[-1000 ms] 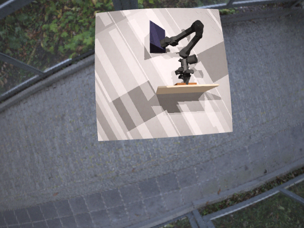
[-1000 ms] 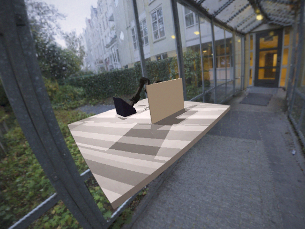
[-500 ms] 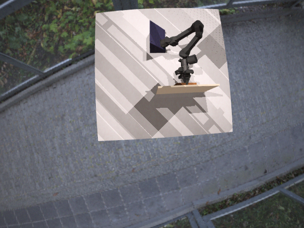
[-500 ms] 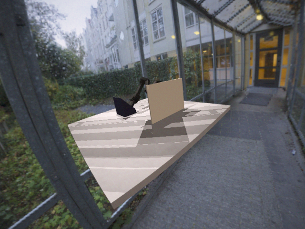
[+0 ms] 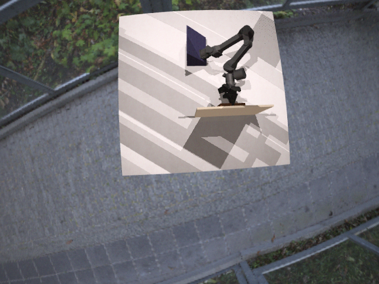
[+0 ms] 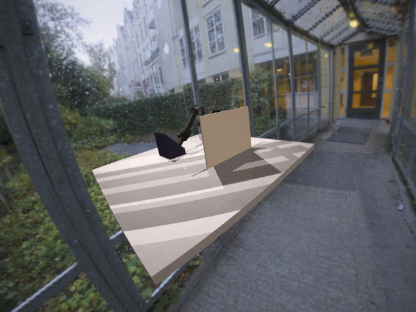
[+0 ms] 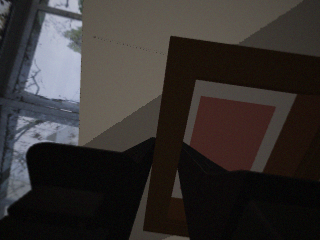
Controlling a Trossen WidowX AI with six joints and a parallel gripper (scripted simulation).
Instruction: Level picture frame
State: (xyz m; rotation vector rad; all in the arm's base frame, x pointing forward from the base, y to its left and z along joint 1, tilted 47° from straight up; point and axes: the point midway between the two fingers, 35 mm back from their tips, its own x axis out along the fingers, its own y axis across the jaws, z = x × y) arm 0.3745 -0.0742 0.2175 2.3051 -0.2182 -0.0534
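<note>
The picture frame lies 5 cm below my gripper tip. From my gripper tip the other things lie so: beige wall panel (2 cm ahead, 7 cm below).
</note>
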